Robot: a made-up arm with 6 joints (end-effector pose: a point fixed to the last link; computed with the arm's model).
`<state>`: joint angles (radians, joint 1 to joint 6).
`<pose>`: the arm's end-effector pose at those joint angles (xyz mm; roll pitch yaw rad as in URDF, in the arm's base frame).
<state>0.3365 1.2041 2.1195 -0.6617 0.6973 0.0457</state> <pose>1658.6 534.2 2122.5 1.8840 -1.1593 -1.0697</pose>
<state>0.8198 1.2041 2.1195 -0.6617 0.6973 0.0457</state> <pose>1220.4 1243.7 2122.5 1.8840 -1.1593 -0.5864</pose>
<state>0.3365 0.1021 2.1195 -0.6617 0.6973 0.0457</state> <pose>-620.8 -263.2 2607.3 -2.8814 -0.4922 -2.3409</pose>
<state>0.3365 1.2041 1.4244 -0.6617 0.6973 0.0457</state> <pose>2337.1 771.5 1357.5 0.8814 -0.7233 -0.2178</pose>
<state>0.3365 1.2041 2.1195 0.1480 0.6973 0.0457</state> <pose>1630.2 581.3 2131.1 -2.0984 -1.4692 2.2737</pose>
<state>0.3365 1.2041 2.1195 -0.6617 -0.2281 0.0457</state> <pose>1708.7 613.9 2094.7 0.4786 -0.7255 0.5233</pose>
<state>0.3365 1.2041 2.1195 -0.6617 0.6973 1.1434</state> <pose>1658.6 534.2 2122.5 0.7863 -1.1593 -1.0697</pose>
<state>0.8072 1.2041 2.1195 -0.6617 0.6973 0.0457</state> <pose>1235.9 1228.3 2122.5 1.8840 -1.1593 -0.5990</pose>
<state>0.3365 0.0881 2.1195 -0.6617 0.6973 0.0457</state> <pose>-649.9 -273.3 2595.7 -2.8743 -0.4797 -2.3442</pose>
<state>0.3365 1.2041 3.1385 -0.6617 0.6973 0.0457</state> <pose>240.8 38.2 2061.5 -2.9254 -0.5660 -2.3186</pose>
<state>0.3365 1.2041 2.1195 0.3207 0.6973 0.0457</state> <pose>1628.4 593.2 2129.4 -1.9461 -1.3663 1.9859</pose>
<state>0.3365 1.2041 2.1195 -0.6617 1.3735 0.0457</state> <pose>1608.0 492.3 2090.6 2.5944 -0.6776 -1.9209</pose>
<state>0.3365 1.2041 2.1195 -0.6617 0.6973 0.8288</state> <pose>1658.6 534.2 2122.5 1.1009 -1.1593 -1.0697</pose>
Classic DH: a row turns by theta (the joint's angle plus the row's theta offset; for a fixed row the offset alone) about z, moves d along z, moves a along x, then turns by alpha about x. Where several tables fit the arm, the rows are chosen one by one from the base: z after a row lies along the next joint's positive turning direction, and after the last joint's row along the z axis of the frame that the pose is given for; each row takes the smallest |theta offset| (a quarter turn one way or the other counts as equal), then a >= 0, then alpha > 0; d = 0 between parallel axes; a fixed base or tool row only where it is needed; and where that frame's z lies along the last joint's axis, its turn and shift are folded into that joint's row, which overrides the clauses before.
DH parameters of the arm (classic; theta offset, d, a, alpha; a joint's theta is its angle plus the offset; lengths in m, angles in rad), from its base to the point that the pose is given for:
joint 1: 0 0.4 0.14 -1.5708
joint 2: -1.5708 0 0.97 3.1416
joint 3: 0 0 0.23 -1.5708
joint 4: 0 -1.43 0 1.5708
joint 5: 0 0 0 -1.5708
joint 6: 1.5708 -0.11 0 1.5708
tool (fixed): -1.5708 0 0 0

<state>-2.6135 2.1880 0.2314 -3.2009 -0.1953 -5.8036</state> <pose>-506.1 -293.8 -1680.8 -0.3620 1.3796 0.5886</pose>
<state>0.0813 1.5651 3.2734 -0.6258 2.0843 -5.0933</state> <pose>619.1 -5.9 1726.3 2.0507 0.6229 -2.3811</pose>
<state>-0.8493 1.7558 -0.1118 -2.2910 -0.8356 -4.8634</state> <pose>657.0 -654.0 -1299.5 2.0842 0.9018 0.2681</pose>
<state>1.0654 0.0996 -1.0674 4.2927 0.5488 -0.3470</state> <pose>542.2 871.7 45.1 1.1548 1.0513 -0.2201</pose>
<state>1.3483 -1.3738 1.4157 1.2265 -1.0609 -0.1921</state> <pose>-413.2 -2236.0 916.0 1.5987 -0.4610 -0.6319</pose>
